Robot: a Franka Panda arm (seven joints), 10 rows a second.
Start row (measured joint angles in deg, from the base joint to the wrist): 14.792, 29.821, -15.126, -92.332, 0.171, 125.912, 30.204
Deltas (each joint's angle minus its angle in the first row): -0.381, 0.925, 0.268, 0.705, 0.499, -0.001, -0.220; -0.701, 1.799, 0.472, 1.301, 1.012, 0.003, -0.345; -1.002, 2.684, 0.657, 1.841, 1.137, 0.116, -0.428; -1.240, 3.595, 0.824, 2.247, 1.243, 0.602, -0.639; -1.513, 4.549, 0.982, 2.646, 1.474, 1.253, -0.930; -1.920, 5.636, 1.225, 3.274, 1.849, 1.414, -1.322; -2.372, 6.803, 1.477, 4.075, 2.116, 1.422, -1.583; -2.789, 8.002, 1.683, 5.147, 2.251, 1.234, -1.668; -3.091, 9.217, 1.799, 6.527, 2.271, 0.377, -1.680; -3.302, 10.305, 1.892, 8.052, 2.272, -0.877, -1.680
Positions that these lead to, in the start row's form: 14.411, 30.746, -14.858, -91.627, 0.670, 125.911, 29.984; 14.091, 31.620, -14.654, -91.031, 1.183, 125.915, 29.859; 13.790, 32.505, -14.469, -90.491, 1.308, 126.028, 29.776; 13.552, 33.416, -14.302, -90.085, 1.414, 126.514, 29.565; 13.279, 34.370, -14.144, -89.686, 1.645, 127.165, 29.274; 12.872, 35.457, -13.901, -89.058, 2.020, 127.326, 28.882; 12.420, 36.624, -13.649, -88.257, 2.287, 127.334, 28.621; 12.003, 37.823, -13.443, -87.185, 2.422, 127.146, 28.536; 11.701, 39.038, -13.327, -85.805, 2.442, 126.289, 28.524; 11.490, 40.126, -13.234, -84.280, 2.443, 125.035, 28.524
